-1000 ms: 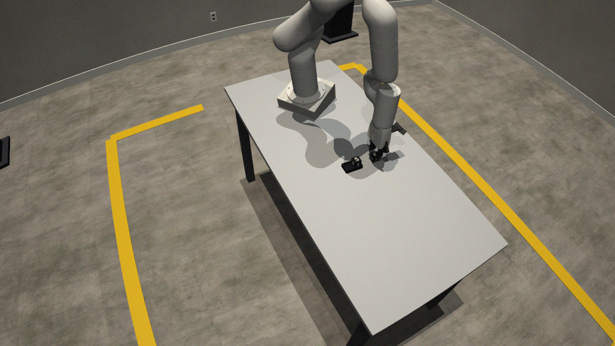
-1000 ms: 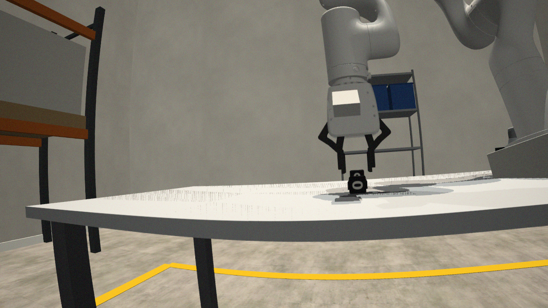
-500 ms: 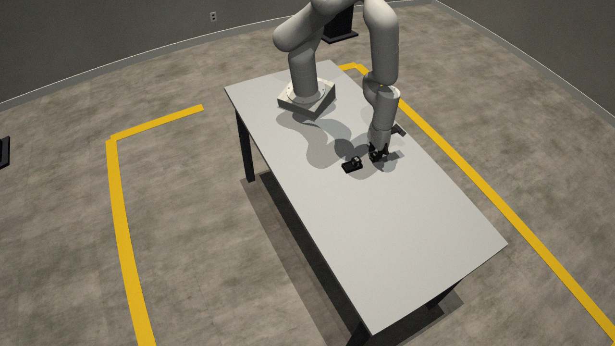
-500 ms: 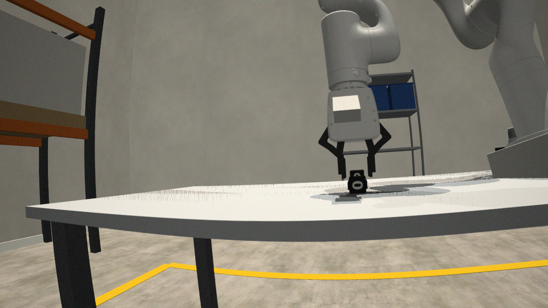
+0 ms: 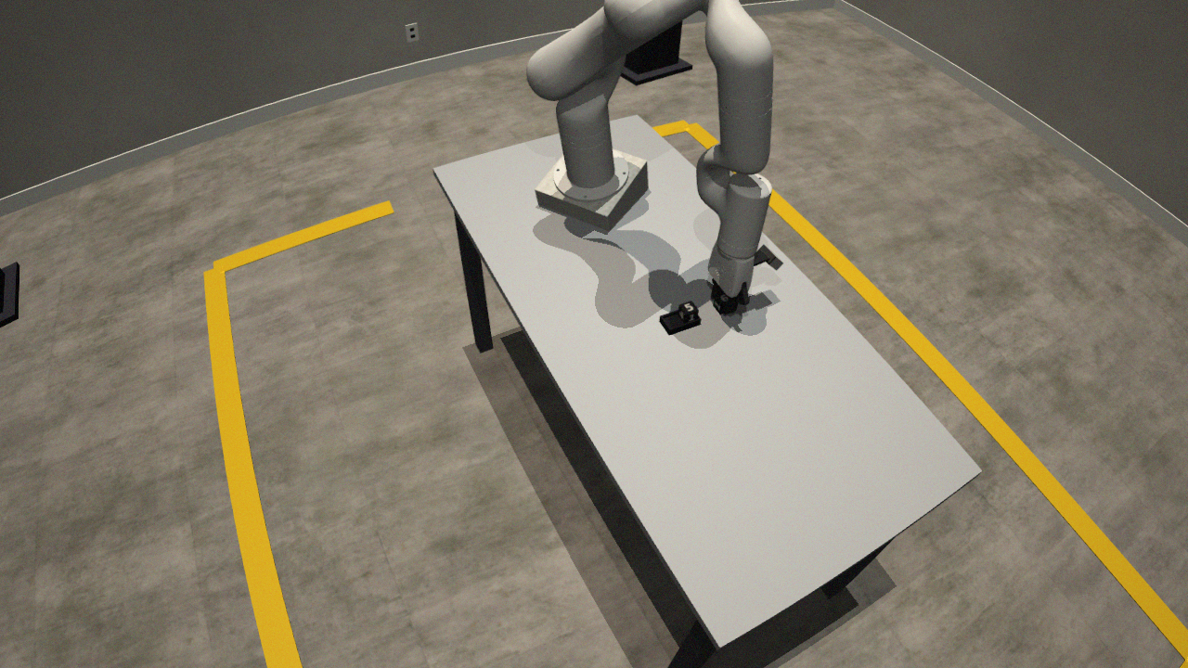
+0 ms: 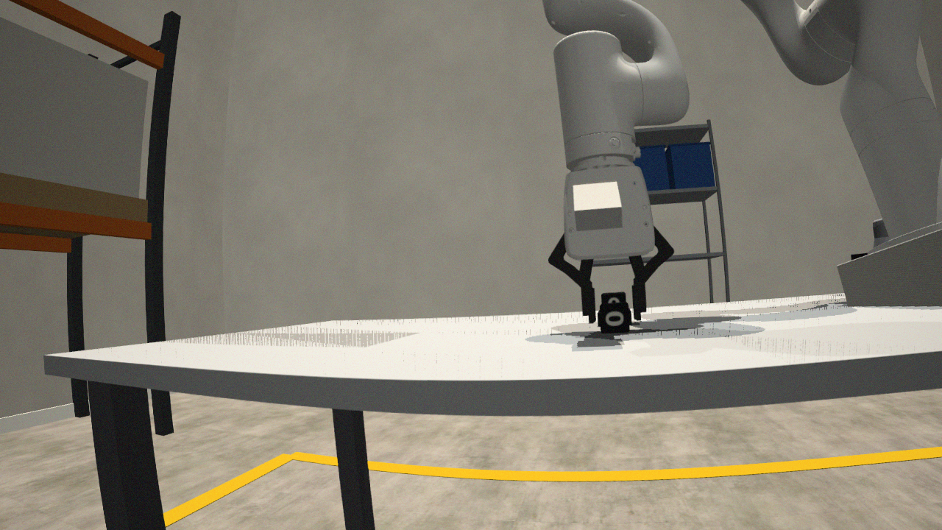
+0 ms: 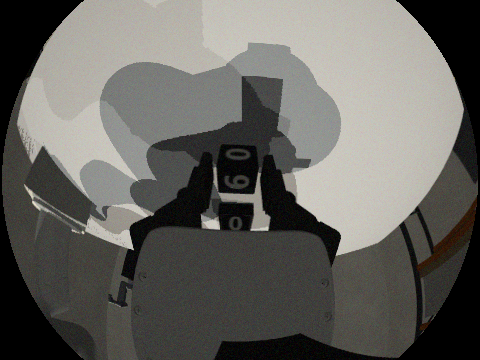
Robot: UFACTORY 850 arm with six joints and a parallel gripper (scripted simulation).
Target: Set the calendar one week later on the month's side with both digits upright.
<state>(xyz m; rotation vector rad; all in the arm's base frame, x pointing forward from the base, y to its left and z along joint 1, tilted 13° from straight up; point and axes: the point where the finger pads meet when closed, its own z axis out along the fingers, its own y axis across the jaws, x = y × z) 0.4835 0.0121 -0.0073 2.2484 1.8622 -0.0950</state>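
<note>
Right now the black cube is 10 mm below my hand. From my hand the other things lie so: black tray (20 mm behind, 110 mm to the right, 20 mm below).
</note>
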